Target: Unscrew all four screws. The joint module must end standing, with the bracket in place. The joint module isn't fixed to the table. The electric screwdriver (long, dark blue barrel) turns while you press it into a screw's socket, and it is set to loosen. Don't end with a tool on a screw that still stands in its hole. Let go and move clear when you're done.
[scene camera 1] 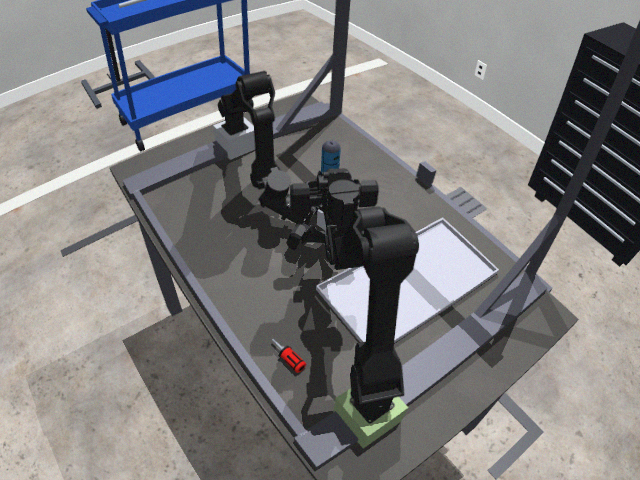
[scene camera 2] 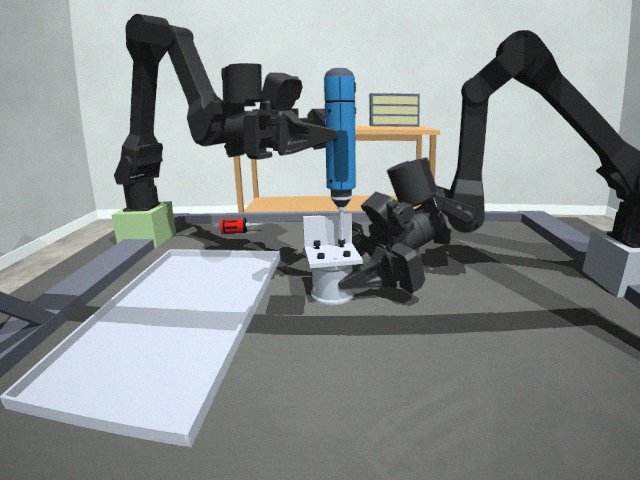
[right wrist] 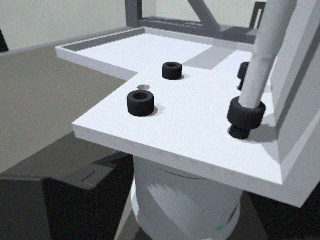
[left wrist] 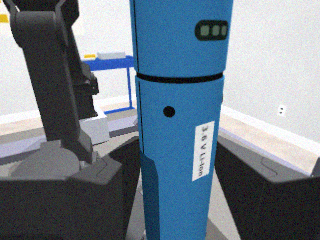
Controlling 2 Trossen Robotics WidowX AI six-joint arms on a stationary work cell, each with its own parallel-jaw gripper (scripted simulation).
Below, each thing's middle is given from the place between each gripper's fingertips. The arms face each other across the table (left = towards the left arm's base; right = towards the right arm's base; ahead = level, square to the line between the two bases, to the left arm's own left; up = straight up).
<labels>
My right gripper is now 20 mm past the white bracket (scene camera 2: 325, 228), 20 mm to the right of it and 40 mm below it. Also, from my right hand: white tray (scene camera 2: 146, 356) 140 mm behind, 210 mm to the left, 30 mm below; joint module (scene camera 2: 326, 290) 20 mm behind, 20 mm to the left, 10 mm below.
Right now my left hand is 150 mm above the white bracket, 30 mm past it and 20 mm to the left of it. Round my left hand: white tray: 220 mm below, 170 mm to the left, 160 mm behind; then joint module: 200 mm below, 40 mm behind, 20 mm to the right.
</labels>
